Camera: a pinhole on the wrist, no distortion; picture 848 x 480 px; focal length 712.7 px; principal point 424.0 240.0 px. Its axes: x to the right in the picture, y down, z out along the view. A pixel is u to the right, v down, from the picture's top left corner.
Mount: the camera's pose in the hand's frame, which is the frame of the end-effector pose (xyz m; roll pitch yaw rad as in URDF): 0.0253 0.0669 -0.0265 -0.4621 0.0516 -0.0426
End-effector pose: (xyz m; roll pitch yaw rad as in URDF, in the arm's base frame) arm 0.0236 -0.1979 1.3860 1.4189 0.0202 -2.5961
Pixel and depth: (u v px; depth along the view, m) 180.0 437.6 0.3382
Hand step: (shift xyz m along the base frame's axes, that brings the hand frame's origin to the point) -0.0479 0.1944 0.3398
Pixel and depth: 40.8 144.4 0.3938
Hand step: -0.0354 0.3588 0.2586
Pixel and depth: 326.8 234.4 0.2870
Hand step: -0.1124 0.1670 0.2267
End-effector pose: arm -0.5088 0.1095 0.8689 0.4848 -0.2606 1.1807
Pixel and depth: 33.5 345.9 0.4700
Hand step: -0.2454 -0.2459 0.4268
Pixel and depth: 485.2 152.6 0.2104
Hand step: -0.0377 0.0145 0.2231
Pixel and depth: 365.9 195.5 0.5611
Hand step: -0.0718 -0.1128 0.5545
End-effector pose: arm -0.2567 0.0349 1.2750 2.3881 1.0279 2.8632
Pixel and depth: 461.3 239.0 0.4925
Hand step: 0.1812 0.4570 -0.1264
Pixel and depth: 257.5 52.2 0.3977
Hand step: 0.2657 0.3111 -0.0522
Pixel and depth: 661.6 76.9 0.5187
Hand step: 0.1987 0.4246 -0.3133
